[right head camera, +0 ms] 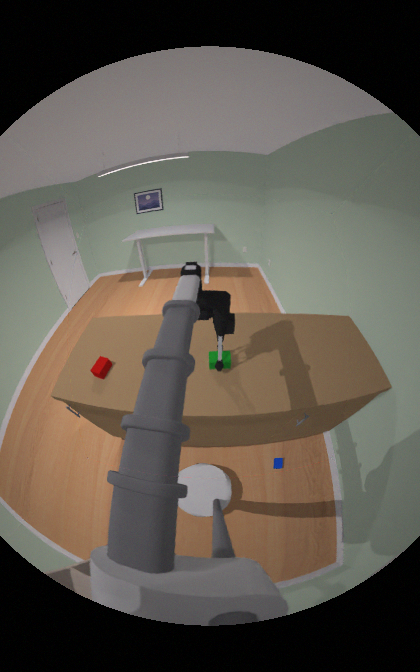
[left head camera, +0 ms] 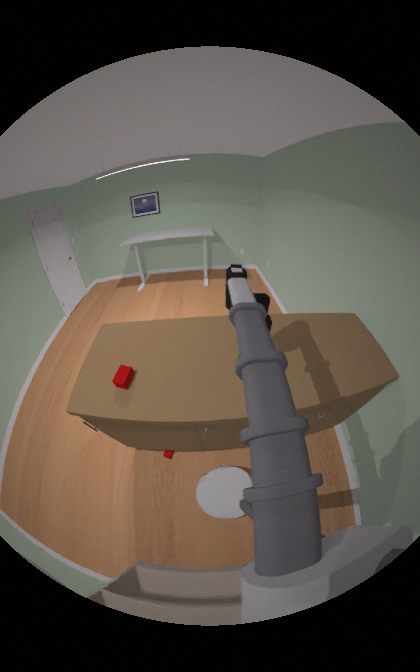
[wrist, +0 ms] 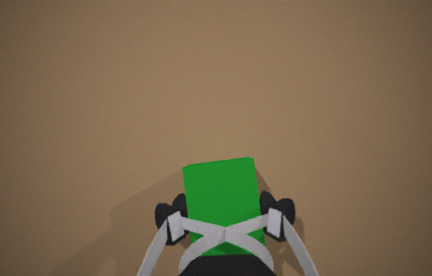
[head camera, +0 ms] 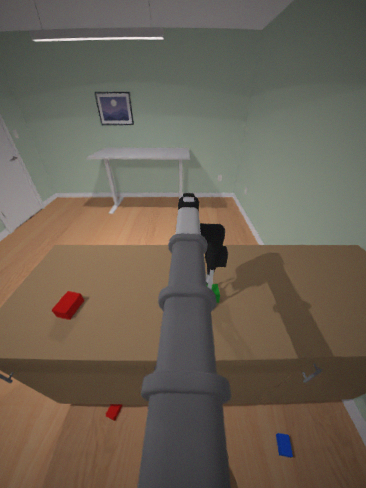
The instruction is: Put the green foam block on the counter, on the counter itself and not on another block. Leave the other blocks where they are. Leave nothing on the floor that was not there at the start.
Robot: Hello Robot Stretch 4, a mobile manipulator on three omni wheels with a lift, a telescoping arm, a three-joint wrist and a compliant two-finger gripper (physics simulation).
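Places are measured from the robot's base along level axes (x ahead, y left, z up), in centimetres.
Pixels of known places: gripper, between the fingertips: (wrist: 224, 207).
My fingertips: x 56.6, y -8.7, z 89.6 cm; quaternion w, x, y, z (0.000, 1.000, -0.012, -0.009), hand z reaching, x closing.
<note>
For each thing: its top centre in the pictures, then the offset to it from my fingertips. Level surfaces: height alone.
- green foam block, centre of its top: (wrist: 224, 217) (head camera: 207, 290) dz +3.4, dx +0.0, dy +0.0 cm
- brown counter, height of its surface: dz -1.4 cm
- blue block, centre of its top: (head camera: 285, 444) dz -87.9, dx -37.3, dy -50.4 cm
- white table, height of its surface: dz +2.6 cm
The green foam block (head camera: 216, 294) (left head camera: 239, 356) (right head camera: 213, 359) (wrist: 222, 192) is held between the fingers of my gripper (right head camera: 219, 365) (wrist: 224, 207), one fingertip on each long side. It hangs over the middle of the brown counter (head camera: 125, 280) (left head camera: 175, 365) (right head camera: 345, 370) (wrist: 215, 75). Its shadow lies close beside it in the wrist view, so it is low; whether it touches the top I cannot tell. The arm hides part of it in the head view and most of it in the left head view. No other block shows under it.
A red block (head camera: 67, 305) (left head camera: 123, 377) (right head camera: 101, 367) lies on the counter's left part. Another red block (head camera: 114, 411) (left head camera: 168, 454) and a blue block (head camera: 284, 445) (right head camera: 278, 463) lie on the floor at the near side. A white table (head camera: 140, 153) stands at the far wall.
</note>
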